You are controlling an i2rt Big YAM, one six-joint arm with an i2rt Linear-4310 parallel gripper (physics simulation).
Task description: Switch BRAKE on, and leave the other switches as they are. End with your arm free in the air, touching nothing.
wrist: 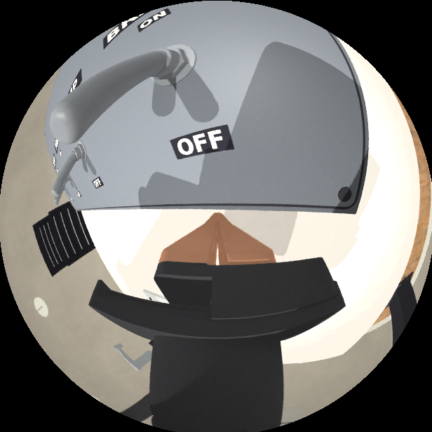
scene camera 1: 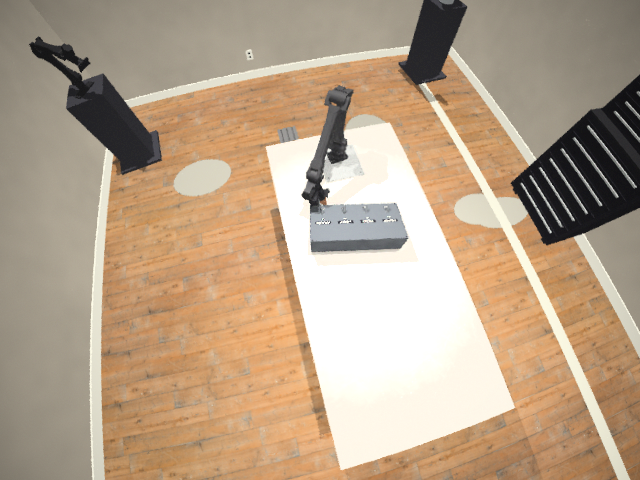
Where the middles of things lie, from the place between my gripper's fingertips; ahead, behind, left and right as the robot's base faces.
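Scene:
Grey switch box [scene camera 1: 355, 229], from my hand: 9 cm to the left, 20 cm ahead, 6 cm above.

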